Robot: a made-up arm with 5 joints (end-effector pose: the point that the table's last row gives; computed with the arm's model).
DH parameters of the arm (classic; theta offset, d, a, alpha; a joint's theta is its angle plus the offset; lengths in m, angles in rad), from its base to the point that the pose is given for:
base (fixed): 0 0.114 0 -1.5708
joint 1: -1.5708 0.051 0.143 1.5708
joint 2: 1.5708 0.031 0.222 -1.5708
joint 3: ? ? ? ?
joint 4: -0.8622 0 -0.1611 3.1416
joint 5: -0.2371 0 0.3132 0
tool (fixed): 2.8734 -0.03 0 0
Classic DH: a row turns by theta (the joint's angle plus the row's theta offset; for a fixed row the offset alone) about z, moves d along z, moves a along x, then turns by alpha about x.
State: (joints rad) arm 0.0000 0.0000 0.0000 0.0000 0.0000
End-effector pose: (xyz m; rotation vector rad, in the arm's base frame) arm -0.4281 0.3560 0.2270 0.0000 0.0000 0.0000
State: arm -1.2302 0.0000 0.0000 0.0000 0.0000
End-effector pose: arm -0.2495 0.3560 -0.2517 0.0000 -1.2302 0.0000
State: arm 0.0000 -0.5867 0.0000 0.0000 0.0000
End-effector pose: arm -0.4281 0.3216 0.4009 0.5867 0.0000 0.0000
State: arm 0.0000 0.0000 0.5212 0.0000 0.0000
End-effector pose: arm -0.3340 0.5427 0.2270 0.0000 0.0000 -0.5212
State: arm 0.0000 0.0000 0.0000 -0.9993 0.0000
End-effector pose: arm -0.3499 0.2228 0.2270 0.0000 0.0000 0.9993
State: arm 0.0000 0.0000 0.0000 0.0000 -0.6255
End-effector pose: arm -0.4195 0.5485 0.2270 0.0000 0.0000 -0.6255
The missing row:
joint 3: -1.2139 0 0.2519 0
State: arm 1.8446 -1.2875 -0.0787 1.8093 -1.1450
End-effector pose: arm 0.3923 0.1634 -0.0491 1.4699 -1.1176 1.3654
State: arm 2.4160 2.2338 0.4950 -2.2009 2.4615
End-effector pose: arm -0.1780 -0.4909 0.6274 -1.0985 -0.1641 0.5917
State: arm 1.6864 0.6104 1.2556 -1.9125 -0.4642
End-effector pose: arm -0.1296 0.4289 0.3676 -0.3011 1.6813 0.6566
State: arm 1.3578 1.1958 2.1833 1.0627 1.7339
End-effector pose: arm -0.4303 0.2422 0.0948 -1.4971 0.1709 -0.4085
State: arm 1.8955 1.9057 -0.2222 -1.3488 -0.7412
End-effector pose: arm 0.1992 -0.0161 0.5758 -0.7513 1.9037 2.2701
